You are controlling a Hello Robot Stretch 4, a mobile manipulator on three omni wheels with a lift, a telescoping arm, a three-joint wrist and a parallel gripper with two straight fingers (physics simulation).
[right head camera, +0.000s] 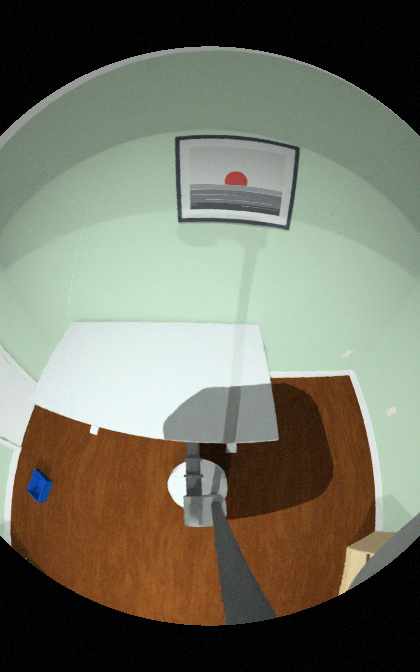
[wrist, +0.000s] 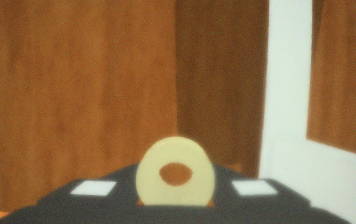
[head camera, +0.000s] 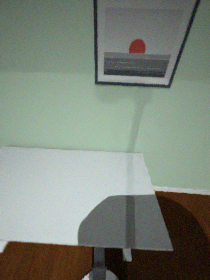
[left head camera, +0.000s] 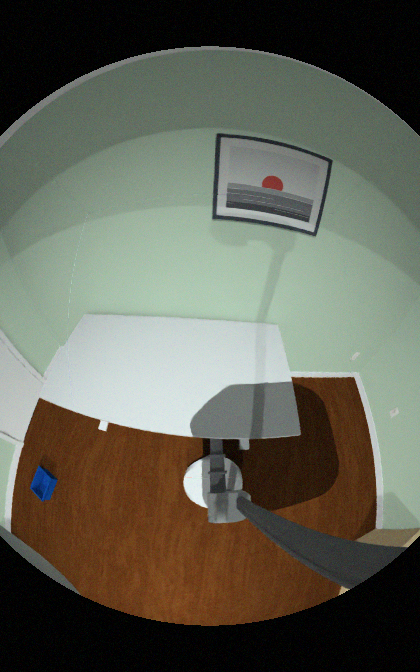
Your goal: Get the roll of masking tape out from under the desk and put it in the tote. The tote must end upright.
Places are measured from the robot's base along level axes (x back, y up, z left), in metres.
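Pixels of known places: gripper, fingertip midpoint: [wrist: 175, 177].
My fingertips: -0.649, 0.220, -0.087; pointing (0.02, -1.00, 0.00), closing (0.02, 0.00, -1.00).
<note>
Ahead of a thing's pixels: the offset from my fingertips to its middle, as dx, dy, dz. Level surfaces: height alone.
The roll of masking tape @(-0.005, +0.008, +0.000) [wrist: 175, 147], a pale yellow ring, stands between the two dark fingers at the bottom middle of the wrist view. My gripper [wrist: 175, 177] is shut on it, one finger against each side. The head views do not show the gripper or the tape; the arm [left head camera: 216, 447] [right head camera: 193, 451] runs in under the front edge of the white desk @(dy +0.473) [head camera: 50, 195] [left head camera: 150, 370] [right head camera: 135, 375]. The blue tote @(+1.025, -0.187, +1.622) [left head camera: 44, 483] [right head camera: 40, 485] stands upright on the floor at the far left of both side head views, left of the desk's front.
A white desk leg [wrist: 287, 75] rises at the right of the wrist view, joined to a white foot bar [wrist: 320, 172]. Another desk foot [left head camera: 103, 425] [right head camera: 94, 429] shows under the front left edge. A light wooden cabinet [right head camera: 357, 560] stands at the lower right. Walls bound the floor.
</note>
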